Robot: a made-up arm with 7 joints. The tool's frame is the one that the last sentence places.
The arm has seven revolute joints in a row. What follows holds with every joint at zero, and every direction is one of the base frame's.
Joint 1 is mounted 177.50 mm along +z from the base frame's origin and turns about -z.
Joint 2 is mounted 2.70 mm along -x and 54.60 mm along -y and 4.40 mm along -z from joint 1 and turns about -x.
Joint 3 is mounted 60.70 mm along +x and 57.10 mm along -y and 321.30 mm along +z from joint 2 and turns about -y.
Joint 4 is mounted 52.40 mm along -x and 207.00 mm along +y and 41.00 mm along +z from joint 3 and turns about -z.
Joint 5 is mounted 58.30 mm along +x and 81.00 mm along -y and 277.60 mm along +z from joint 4 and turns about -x.
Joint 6 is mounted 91.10 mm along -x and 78.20 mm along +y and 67.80 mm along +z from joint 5 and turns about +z.
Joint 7 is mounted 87.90 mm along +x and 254.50 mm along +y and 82.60 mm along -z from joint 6 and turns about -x.
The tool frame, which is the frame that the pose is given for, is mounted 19.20 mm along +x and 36.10 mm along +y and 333.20 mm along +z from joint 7; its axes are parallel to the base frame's.
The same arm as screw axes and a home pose.
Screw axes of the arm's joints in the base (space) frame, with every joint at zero. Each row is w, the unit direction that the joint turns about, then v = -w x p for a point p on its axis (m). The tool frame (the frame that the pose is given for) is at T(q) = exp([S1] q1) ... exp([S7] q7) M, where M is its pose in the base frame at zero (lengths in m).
S1: w 0 0 -1 v 0 0 0
S2: w -1 0 0 v 0 -0.1731 -0.0546
S3: w 0 -1 0 v 0.4944 0 -0.058
S4: w 0 0 -1 v -0.0953 0.0056 0
S5: w -1 0 0 v 0 -0.813 0.0143
S6: w 0 0 1 v 0.0925 0.0272 0
S7: w -1 0 0 v 0 -0.7982 0.347
M: xyz 0.0799 0.3831 1.1314 (m) rpy 0 0 0 (rad, as in URDF)

